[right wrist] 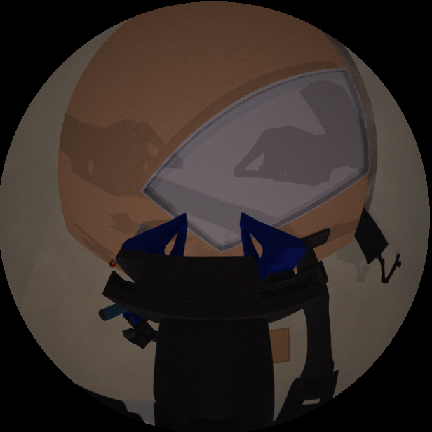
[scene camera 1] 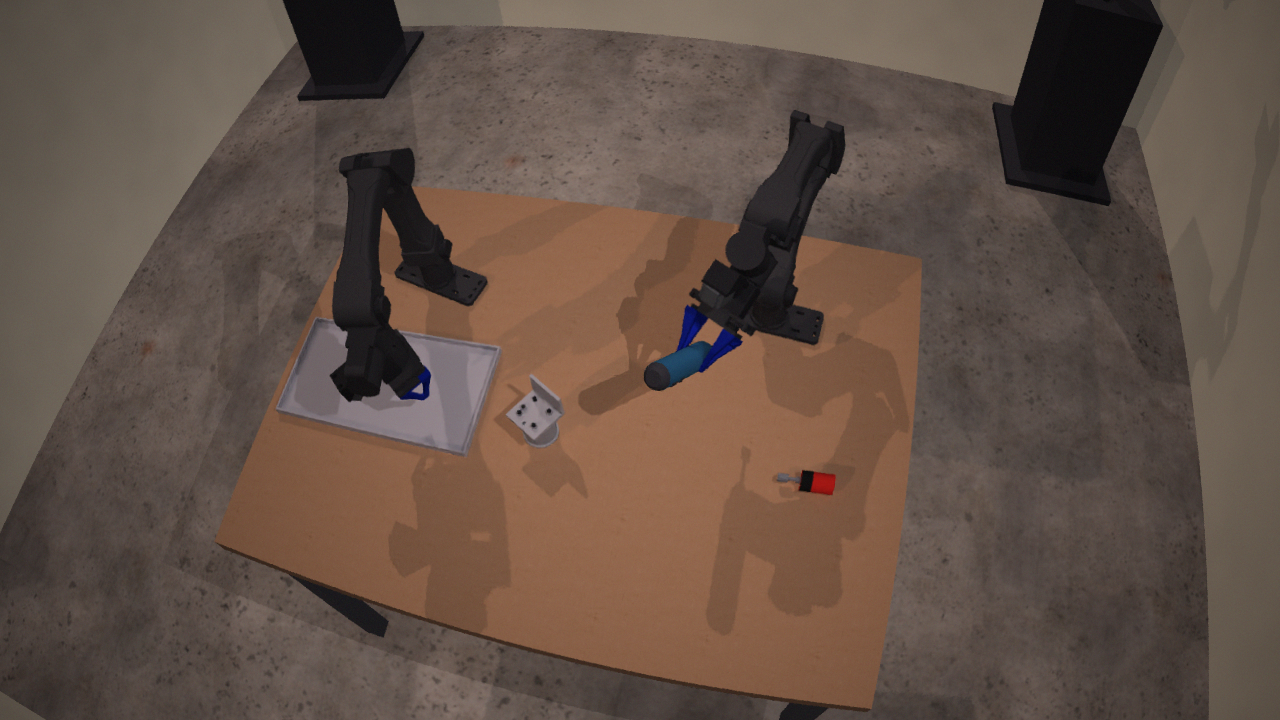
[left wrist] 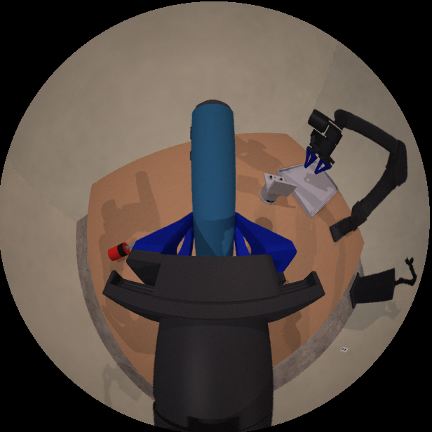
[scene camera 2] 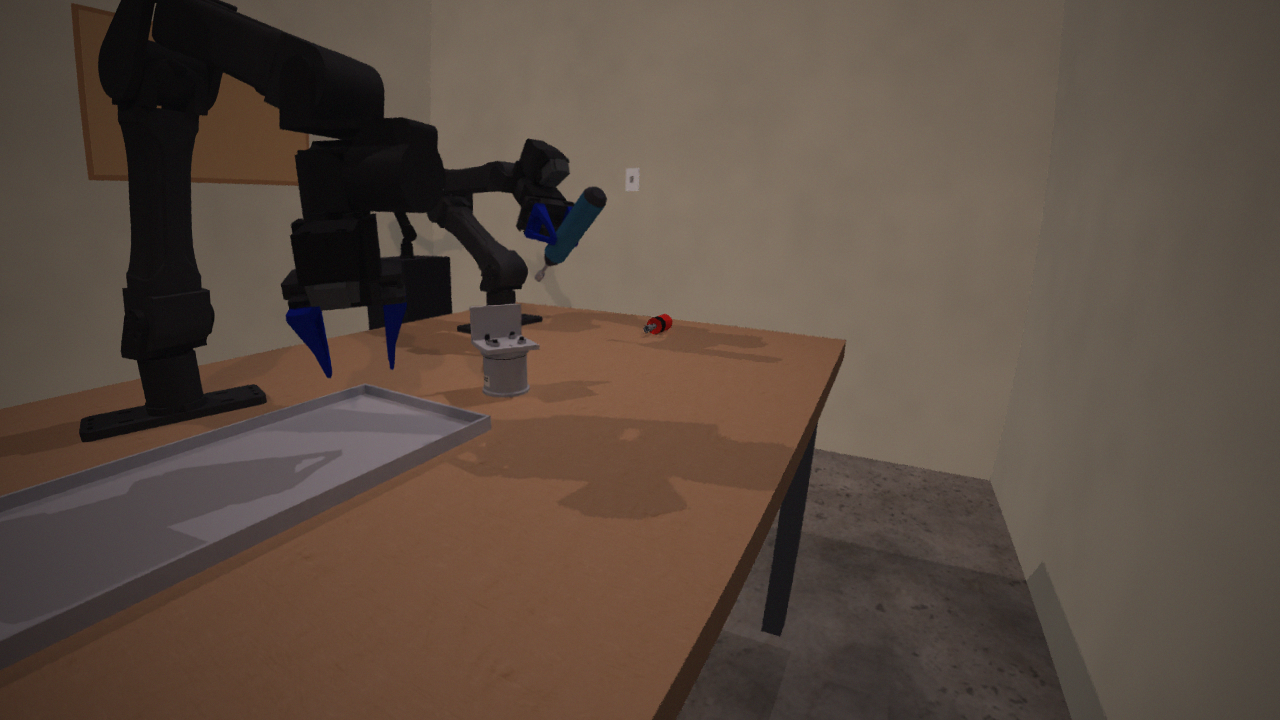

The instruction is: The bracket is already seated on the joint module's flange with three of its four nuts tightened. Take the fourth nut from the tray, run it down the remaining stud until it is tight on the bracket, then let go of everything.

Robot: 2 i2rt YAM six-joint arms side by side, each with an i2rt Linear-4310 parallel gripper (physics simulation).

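Where they show: left gripper, fingertip midpoint: (scene camera 1: 688, 364) (scene camera 2: 566, 242); right gripper, fingertip midpoint: (scene camera 1: 418, 386) (scene camera 2: 361, 371); left arm's base at its link origin: (scene camera 1: 768, 317); right arm's base at its link origin: (scene camera 1: 440, 278) (scene camera 2: 178, 413).
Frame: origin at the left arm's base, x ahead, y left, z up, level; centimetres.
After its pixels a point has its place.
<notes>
The grey L-shaped bracket (scene camera 1: 543, 419) @[x 34.3, y -29.5, z 6.6 cm] (scene camera 2: 495, 320) @[x 31.0, y -30.3, z 9.0 cm] (left wrist: 283, 186) sits on the round joint module (scene camera 1: 541, 439) @[x 36.1, y -29.9, z 2.6 cm] (scene camera 2: 505, 374) @[x 35.8, y -33.3, z 3.0 cm] (left wrist: 268, 194), its plate bearing several dark nuts or stud ends. Which stud is bare is too small to tell. No nut can be made out in the grey tray (scene camera 1: 460, 394) @[x 31.4, y -48.1, z 0.4 cm] (scene camera 2: 402, 416) @[x 32.2, y -46.5, z 0.4 cm] (left wrist: 314, 197) (right wrist: 215, 175). My left gripper (scene camera 1: 693, 358) @[x 24.8, y -7.8, z 18.7 cm] (left wrist: 213, 217) is shut on a teal cylindrical driver (scene camera 1: 677, 367) @[x 29.9, y -7.8, z 25.7 cm] (scene camera 2: 575, 225) @[x 28.9, y -10.5, z 21.7 cm] (left wrist: 213, 165), tilted above the table with its grey tip low in scene camera 2. My right gripper (scene camera 2: 359, 371) @[x 35.7, y -52.8, z 7.8 cm] (right wrist: 213, 217) is open and empty above the tray.
A red and black tool (scene camera 1: 821, 482) @[x 31.1, y 16.7, z 3.3 cm] (scene camera 2: 660, 324) @[x 32.2, y 13.4, z 2.2 cm] (left wrist: 118, 251) with a grey tip lies on the table (scene camera 1: 626, 537) @[x 47.6, y -11.2, z 0.0 cm], toward the right in scene camera 1. The tray lies beside the joint module. Dark pedestals (scene camera 1: 344, 49) (scene camera 1: 1078, 98) stand on the floor behind the table.
</notes>
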